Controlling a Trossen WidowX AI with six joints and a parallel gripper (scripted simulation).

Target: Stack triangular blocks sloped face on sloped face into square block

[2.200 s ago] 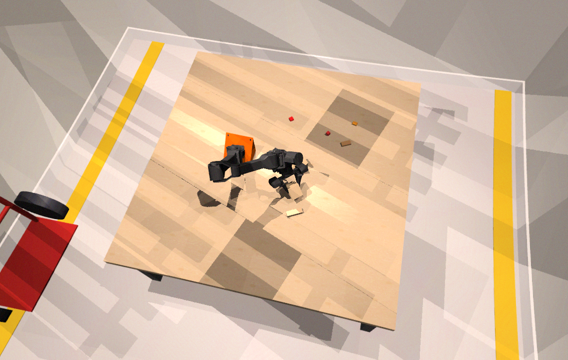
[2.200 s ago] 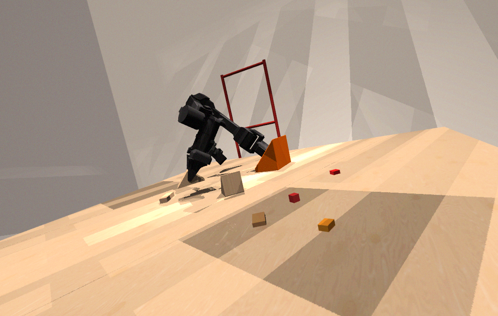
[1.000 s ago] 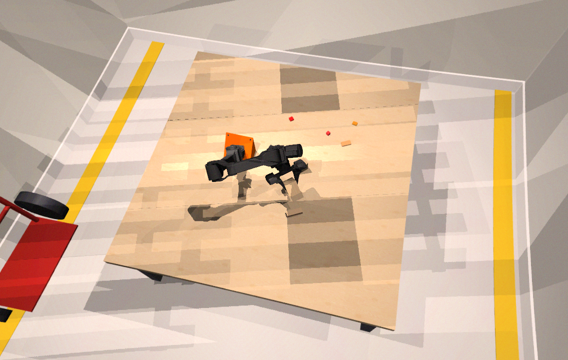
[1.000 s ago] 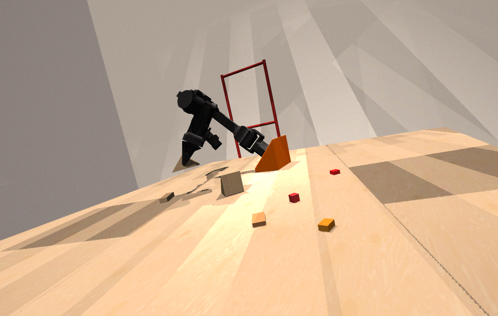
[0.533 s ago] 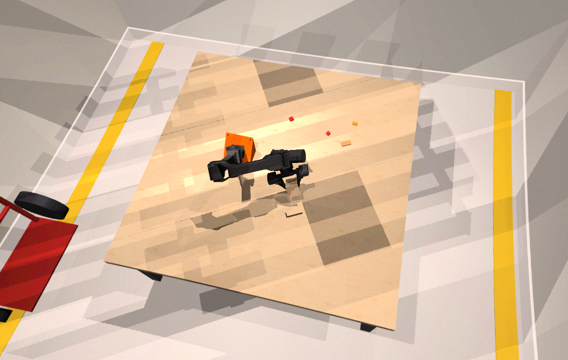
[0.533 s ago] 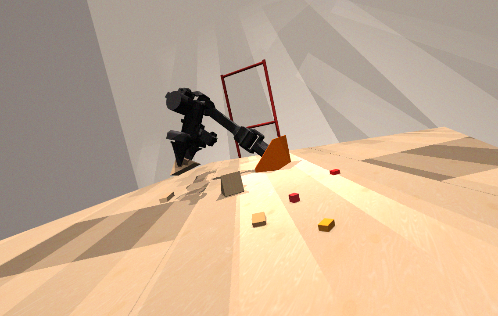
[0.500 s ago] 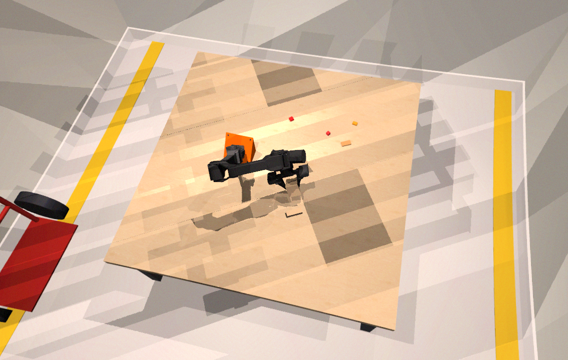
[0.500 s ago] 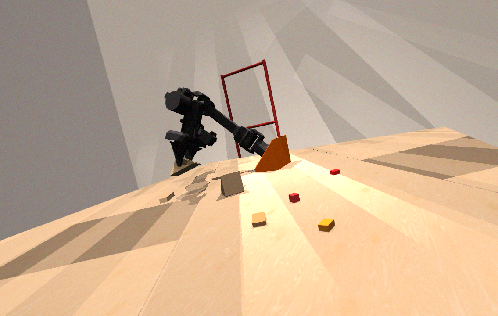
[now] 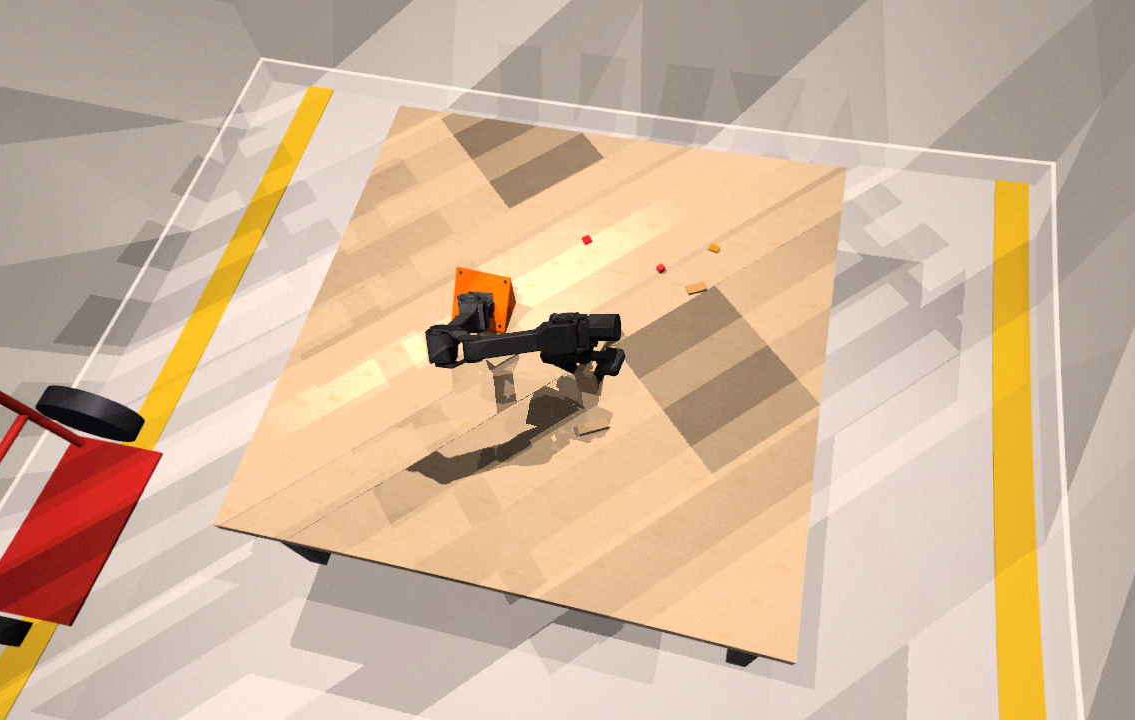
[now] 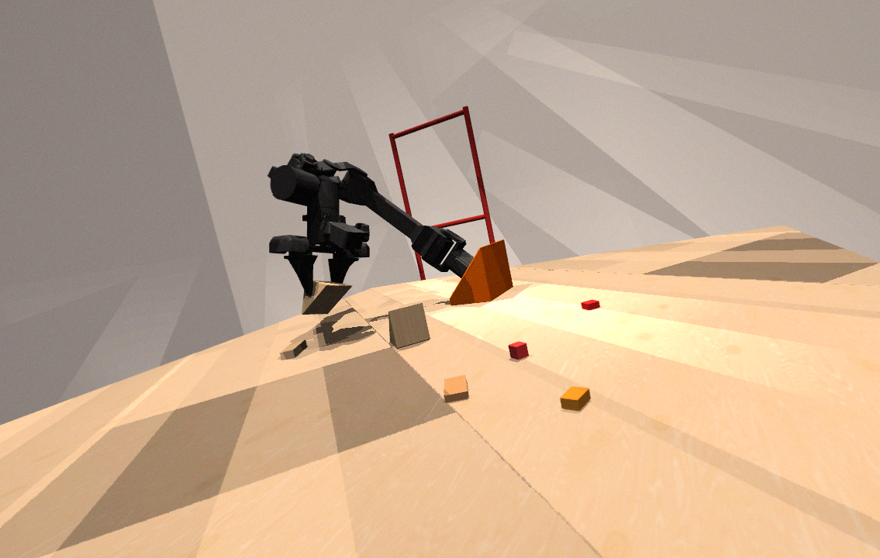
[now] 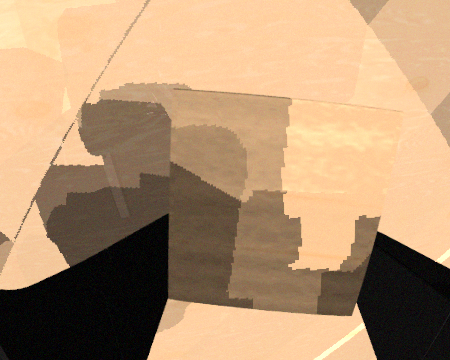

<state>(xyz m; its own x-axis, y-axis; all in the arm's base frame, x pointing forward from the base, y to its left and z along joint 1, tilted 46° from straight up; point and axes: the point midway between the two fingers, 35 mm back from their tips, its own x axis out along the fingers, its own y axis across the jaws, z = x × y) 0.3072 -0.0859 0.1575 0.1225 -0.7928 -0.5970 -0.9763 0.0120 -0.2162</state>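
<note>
Right now my gripper tip is 90 mm above the thin flat wooden piece, 80 mm to the left of it and 20 mm short of it. From my gripper tip the other things lie so: orange cube (460 mm to the left, 250 mm ahead, 90 mm below).
</note>
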